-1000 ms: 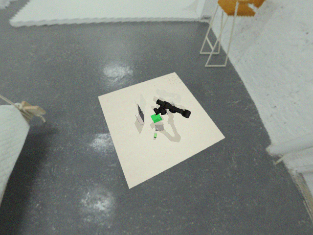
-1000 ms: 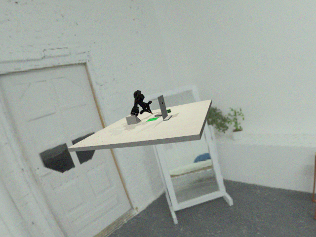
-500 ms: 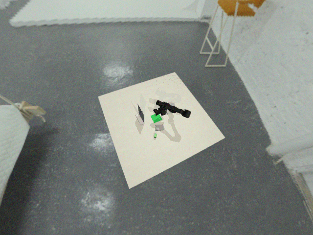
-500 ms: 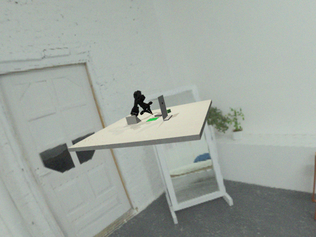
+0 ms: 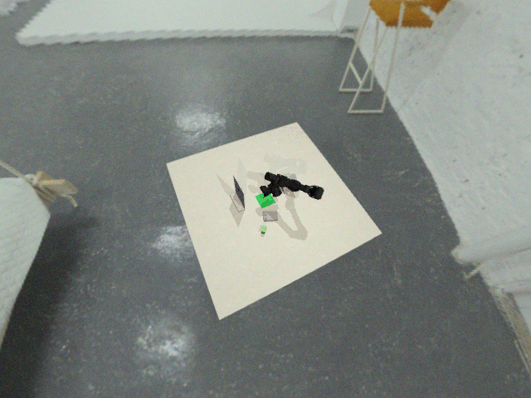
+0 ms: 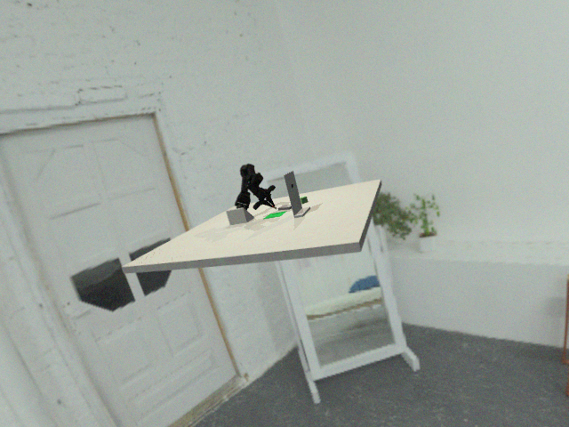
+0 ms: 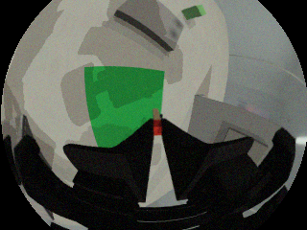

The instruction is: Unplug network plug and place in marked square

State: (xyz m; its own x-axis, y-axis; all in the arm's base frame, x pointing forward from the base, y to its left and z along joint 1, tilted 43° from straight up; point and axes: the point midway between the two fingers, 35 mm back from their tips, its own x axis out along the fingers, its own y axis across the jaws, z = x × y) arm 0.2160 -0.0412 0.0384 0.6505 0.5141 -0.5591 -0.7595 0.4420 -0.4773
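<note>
Right now the green square is 50 mm below my gripper tip and 10 mm behind it. Round my gripper tip: flat grey block 150 mm to the left, 50 mm below, 30 mm ahead; then network plug right at my gripper tip; then upright panel 180 mm ahead, 80 mm to the right, 60 mm above.
</note>
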